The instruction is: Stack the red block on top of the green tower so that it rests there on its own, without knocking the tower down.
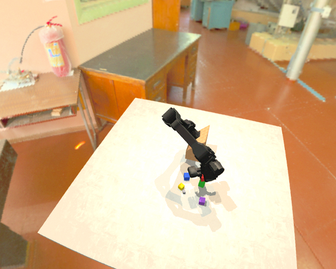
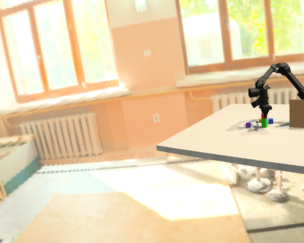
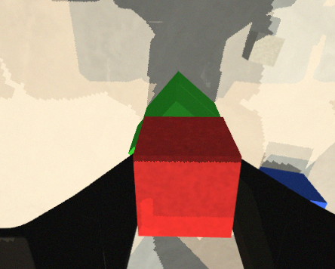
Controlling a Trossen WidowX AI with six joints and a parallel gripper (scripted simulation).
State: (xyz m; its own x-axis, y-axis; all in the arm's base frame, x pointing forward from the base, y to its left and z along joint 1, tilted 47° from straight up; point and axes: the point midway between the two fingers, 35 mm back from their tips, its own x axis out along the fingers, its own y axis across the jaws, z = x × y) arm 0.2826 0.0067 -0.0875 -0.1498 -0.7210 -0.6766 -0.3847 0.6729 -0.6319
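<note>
Now: the red block 1 cm above my gripper tip. Also, from my gripper tip: purple block (12 cm ahead, 1 cm to the left, 6 cm below); yellow block (4 cm ahead, 12 cm to the right, 6 cm below); blue block (3 cm behind, 9 cm to the right, 6 cm below).
</note>
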